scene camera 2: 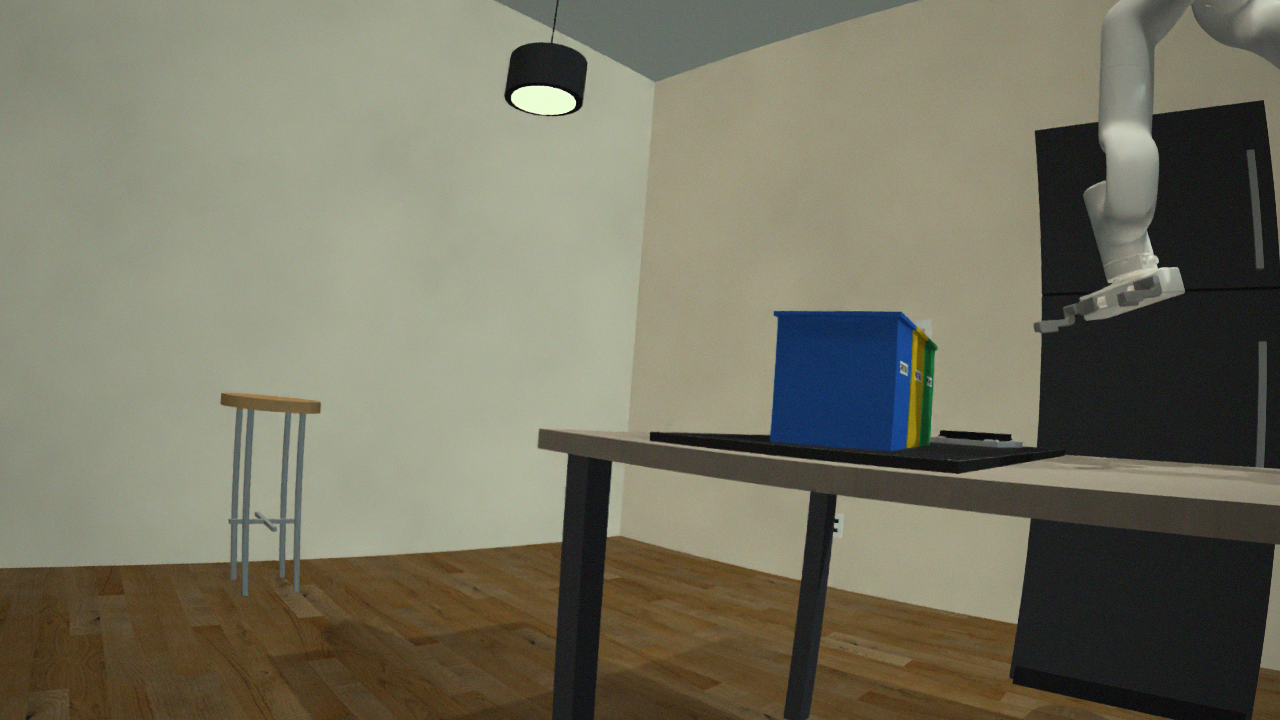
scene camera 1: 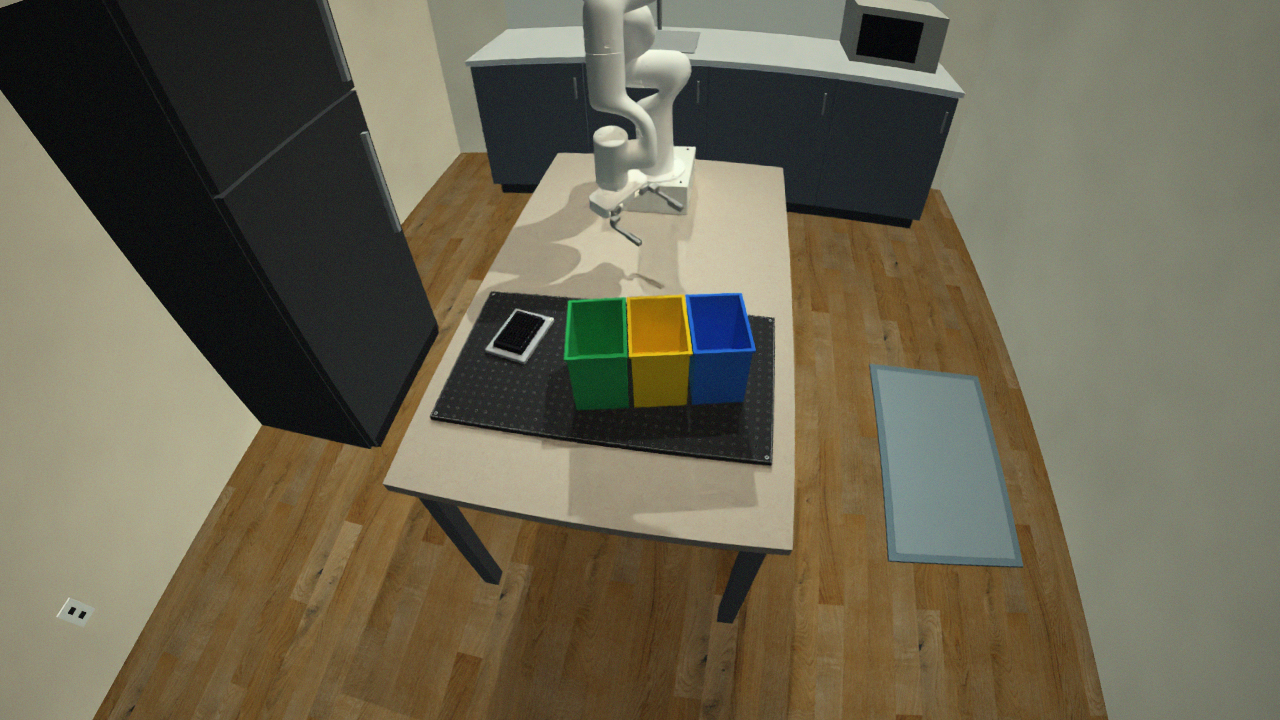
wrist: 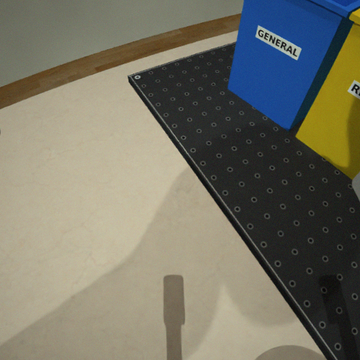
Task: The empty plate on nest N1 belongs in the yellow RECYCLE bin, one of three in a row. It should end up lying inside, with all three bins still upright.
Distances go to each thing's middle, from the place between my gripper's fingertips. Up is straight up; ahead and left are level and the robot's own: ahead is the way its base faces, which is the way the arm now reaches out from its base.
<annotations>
Now: hand 33 cm short of the yellow bin (scene camera 1: 659, 344), 1 cm to the right of it and 12 cm above it. The rest, counted from my hand: blue bin (scene camera 2: 842, 378): 31 cm ahead, 15 cm to the left, 12 cm below; black well plate (scene camera 1: 518, 333): 22 cm ahead, 35 cm to the right, 19 cm below; green bin (scene camera 1: 596, 332): 35 cm ahead, 12 cm to the right, 12 cm below.
</annotations>
